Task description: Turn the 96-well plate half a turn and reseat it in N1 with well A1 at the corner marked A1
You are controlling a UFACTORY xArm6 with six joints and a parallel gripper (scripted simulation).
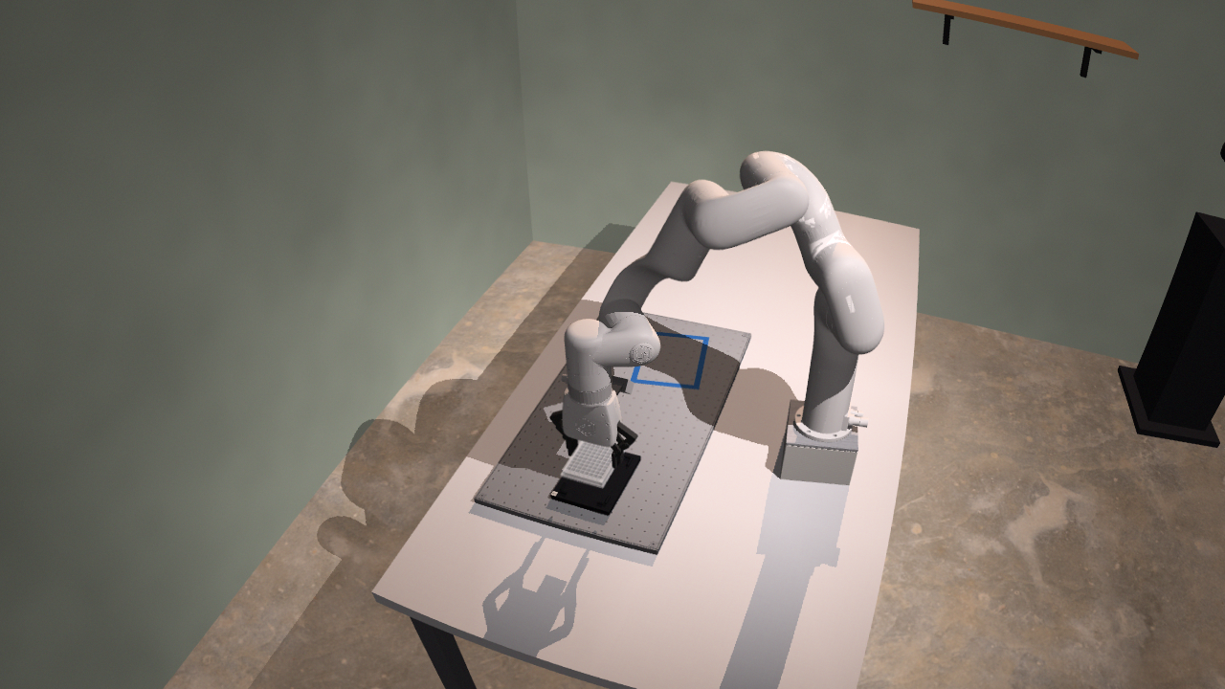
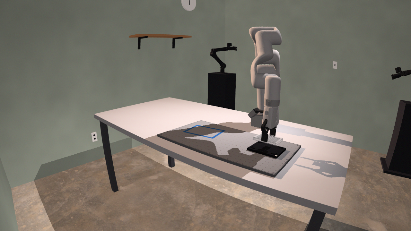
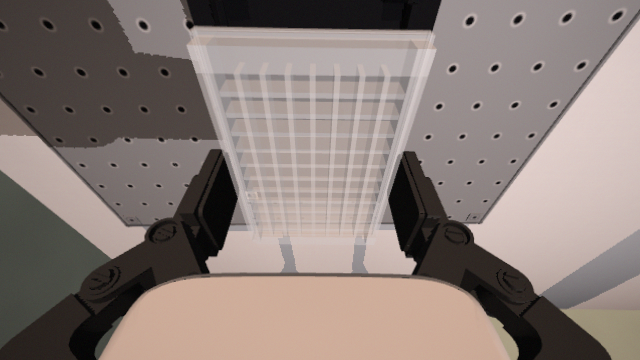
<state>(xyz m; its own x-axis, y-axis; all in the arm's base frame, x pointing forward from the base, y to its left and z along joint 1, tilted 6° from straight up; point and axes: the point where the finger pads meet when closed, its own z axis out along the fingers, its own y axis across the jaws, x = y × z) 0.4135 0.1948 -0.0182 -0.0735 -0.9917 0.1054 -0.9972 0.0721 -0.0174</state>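
My gripper is now 60 mm above the black plate nest N1. Round my hand: white A1 label (70 mm to the left, 60 mm below, 60 mm ahead); clear 96-well plate (10 mm below).
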